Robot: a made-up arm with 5 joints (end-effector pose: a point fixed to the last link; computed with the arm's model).
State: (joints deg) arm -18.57 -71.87 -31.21 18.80 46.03
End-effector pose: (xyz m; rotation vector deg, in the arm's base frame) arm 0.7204 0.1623 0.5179 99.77 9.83 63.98
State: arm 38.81 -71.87 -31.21 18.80 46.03
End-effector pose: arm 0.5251 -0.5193 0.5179 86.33 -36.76 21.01
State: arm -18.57 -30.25 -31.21 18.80 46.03
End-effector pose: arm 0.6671 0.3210 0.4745 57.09 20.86 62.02
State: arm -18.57 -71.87 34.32 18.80 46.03
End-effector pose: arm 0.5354 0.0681 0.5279 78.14 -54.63 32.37
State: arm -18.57 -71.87 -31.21 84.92 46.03
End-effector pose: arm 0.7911 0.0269 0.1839 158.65 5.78 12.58
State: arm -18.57 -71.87 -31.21 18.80 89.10
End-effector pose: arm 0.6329 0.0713 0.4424 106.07 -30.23 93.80
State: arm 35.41 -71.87 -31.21 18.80 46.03
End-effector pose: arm 0.5549 -0.4872 0.5179 87.56 -34.25 23.61
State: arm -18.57 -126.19 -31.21 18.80 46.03
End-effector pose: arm 0.7794 -0.0135 0.3955 154.92 -10.54 56.31
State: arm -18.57 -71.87 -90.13 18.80 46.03
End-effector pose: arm 0.7243 0.3428 0.4623 99.54 77.35 83.06
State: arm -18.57 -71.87 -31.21 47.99 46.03
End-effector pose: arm 0.7907 0.0727 0.3922 127.71 8.47 44.65
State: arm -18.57 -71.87 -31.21 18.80 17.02
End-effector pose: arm 0.7869 0.2369 0.5090 90.25 33.09 42.54
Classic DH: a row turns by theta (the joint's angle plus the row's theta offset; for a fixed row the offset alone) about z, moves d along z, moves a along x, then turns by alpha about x. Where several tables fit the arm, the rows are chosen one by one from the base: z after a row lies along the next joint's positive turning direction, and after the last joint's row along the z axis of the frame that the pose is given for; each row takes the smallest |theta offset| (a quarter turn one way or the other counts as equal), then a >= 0, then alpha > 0; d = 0 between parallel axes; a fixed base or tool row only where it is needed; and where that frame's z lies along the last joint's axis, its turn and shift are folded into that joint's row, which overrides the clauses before.
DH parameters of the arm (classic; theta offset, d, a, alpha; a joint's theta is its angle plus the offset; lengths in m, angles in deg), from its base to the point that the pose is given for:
base (fixed): 0 0 0 180
joint 1: 90 -0.276 0.049 -90
joint 2: -90 -0.607 0.043 -90
joint 3: 0 -0.004 0.068 -90
joint 4: 90 0.099 0.099 -90
joint 5: -27.33 0 0.2004 0
tool (fixed): -62.67 0.173 0 0

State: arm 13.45 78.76 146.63 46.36 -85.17
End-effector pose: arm 0.3202 -0.0908 0.3909 23.59 -49.29 42.05
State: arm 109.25 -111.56 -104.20 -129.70 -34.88
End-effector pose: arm 0.0780 -0.2631 0.3740 -38.88 -31.79 -44.69
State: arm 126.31 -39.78 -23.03 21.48 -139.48
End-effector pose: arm -0.5594 -0.5356 0.1451 -64.18 -34.31 86.68
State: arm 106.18 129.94 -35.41 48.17 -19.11
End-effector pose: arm -0.3297 -0.8788 0.2518 -77.76 75.08 -135.10
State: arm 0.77 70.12 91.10 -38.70 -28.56
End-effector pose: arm 0.6704 0.2461 0.0913 -55.10 -114.23 11.91
